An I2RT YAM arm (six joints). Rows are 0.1 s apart.
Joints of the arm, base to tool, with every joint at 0 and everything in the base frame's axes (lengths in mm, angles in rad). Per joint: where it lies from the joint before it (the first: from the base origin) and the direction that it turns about. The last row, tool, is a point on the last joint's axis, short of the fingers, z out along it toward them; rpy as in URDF.
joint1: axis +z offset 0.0 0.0 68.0
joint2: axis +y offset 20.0 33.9 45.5
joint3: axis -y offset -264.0 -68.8 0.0
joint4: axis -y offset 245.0 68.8 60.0
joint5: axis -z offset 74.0 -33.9 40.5
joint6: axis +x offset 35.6 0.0 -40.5
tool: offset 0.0 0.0 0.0 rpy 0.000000 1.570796 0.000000
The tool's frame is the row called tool.
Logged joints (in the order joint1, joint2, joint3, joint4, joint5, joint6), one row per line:
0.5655 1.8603 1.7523 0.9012 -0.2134 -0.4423
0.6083 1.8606 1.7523 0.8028 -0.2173 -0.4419
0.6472 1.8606 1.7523 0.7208 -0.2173 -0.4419
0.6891 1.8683 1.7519 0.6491 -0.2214 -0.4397
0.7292 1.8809 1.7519 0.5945 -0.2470 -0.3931
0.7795 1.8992 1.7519 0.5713 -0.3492 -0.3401
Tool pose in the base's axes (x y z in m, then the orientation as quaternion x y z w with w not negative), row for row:
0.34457 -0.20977 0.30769 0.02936 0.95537 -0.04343 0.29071
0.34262 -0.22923 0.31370 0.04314 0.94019 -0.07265 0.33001
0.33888 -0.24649 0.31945 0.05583 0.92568 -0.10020 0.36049
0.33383 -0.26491 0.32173 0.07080 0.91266 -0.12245 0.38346
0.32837 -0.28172 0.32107 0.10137 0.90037 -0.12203 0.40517
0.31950 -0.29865 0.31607 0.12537 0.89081 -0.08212 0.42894
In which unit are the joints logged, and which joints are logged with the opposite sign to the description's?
The joints are logged in radians. Opposite sign: joint1, joint4.
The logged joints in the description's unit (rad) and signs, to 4 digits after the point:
-0.5655 1.8603 1.7523 -0.9012 -0.2134 -0.4423
-0.6083 1.8606 1.7523 -0.8028 -0.2173 -0.4419
-0.6472 1.8606 1.7523 -0.7208 -0.2173 -0.4419
-0.6891 1.8683 1.7519 -0.6491 -0.2214 -0.4397
-0.7292 1.8809 1.7519 -0.5945 -0.2470 -0.3931
-0.7795 1.8992 1.7519 -0.5713 -0.3492 -0.3401

